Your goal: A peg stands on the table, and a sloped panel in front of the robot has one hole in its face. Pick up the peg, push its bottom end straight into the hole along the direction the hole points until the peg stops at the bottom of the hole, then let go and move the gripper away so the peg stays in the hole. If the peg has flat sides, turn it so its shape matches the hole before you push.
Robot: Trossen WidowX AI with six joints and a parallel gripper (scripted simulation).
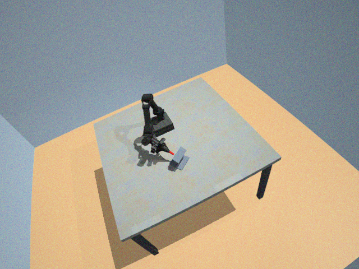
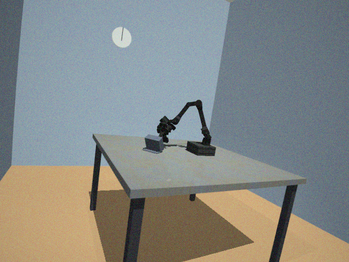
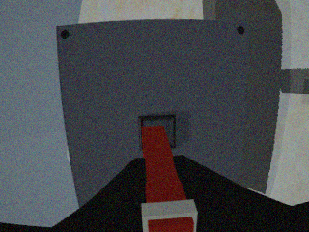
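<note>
Right now my gripper tip is 5 cm to the right of the grey sloped panel, 5 cm short of it and 4 cm above it. Round my gripper tip: thin flat foot plate: 10 cm below, 7 cm ahead, 6 cm to the left; then red square peg: 1 cm to the right, 1 cm behind, 1 cm above.
</note>
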